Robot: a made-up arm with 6 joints. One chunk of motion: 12 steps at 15 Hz.
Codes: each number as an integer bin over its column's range. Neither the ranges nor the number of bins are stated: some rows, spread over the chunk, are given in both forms.
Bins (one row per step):
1: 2 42 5 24 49 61
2: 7 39 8 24 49 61
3: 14 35 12 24 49 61
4: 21 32 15 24 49 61
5: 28 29 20 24 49 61
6: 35 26 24 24 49 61
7: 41 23 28 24 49 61
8: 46 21 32 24 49 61
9: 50 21 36 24 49 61
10: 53 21 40 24 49 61
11: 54 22 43 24 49 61
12: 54 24 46 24 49 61
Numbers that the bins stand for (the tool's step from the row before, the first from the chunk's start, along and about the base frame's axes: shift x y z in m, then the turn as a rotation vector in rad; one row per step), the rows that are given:
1: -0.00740 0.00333 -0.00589 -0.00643 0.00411 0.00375
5: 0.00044 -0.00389 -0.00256 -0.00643 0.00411 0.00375
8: 0.00587 -0.00833 0.00011 -0.00643 0.00411 0.00375
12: 0.00829 -0.00667 0.00322 -0.00643 0.00411 0.00375
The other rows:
2: -0.00589 0.00167 -0.00522 -0.00643 0.00411 0.00375
3: -0.00378 -0.00056 -0.00433 -0.00643 0.00411 0.00375
4: -0.00167 -0.00222 -0.00367 -0.00643 0.00411 0.00375
6: 0.00256 -0.00556 -0.00167 -0.00643 0.00411 0.00375
7: 0.00437 -0.00722 -0.00078 -0.00643 0.00411 0.00375
9: 0.00708 -0.00833 0.00100 -0.00643 0.00411 0.00375
10: 0.00798 -0.00833 0.00189 -0.00643 0.00411 0.00375
11: 0.00829 -0.00778 0.00256 -0.00643 0.00411 0.00375

